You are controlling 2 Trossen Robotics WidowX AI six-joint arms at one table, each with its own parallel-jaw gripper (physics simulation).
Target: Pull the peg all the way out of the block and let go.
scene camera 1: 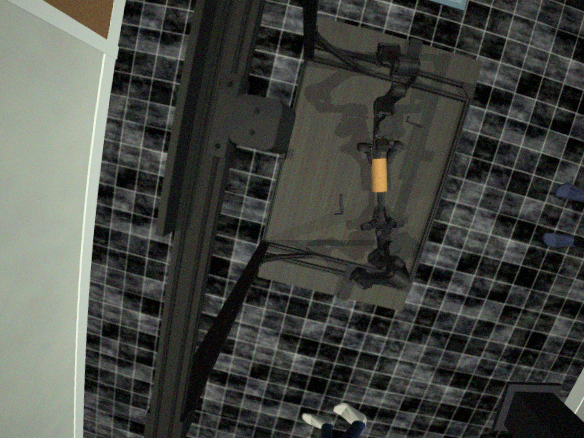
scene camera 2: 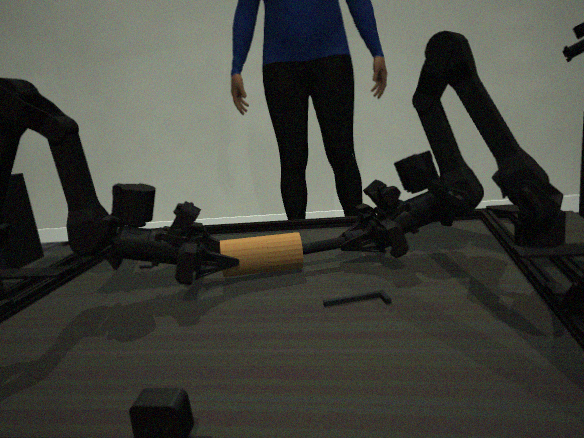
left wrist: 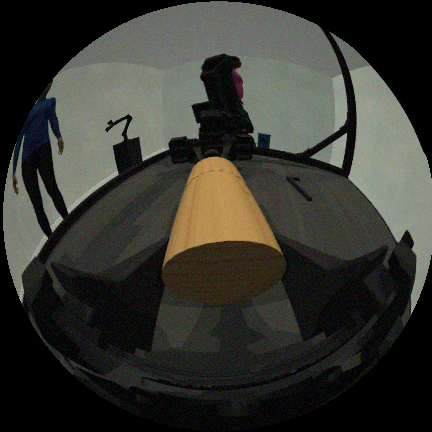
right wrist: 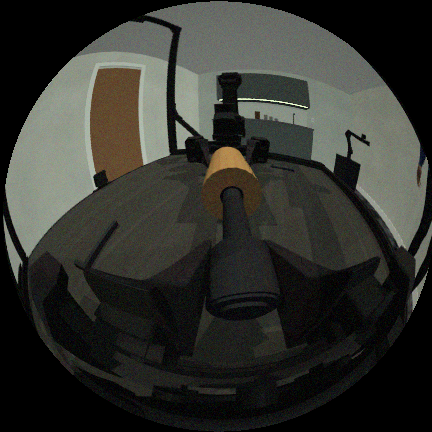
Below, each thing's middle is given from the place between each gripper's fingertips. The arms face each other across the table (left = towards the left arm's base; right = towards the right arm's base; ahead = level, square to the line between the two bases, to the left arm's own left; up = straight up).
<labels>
Now: right hand 2 cm past the cylindrical block [scene camera 2: 280, 252], 14 cm to the right of it and 1 cm below it.
The cylindrical block lies 10 mm ahead of my left hand and 40 mm to the right of it.
</labels>
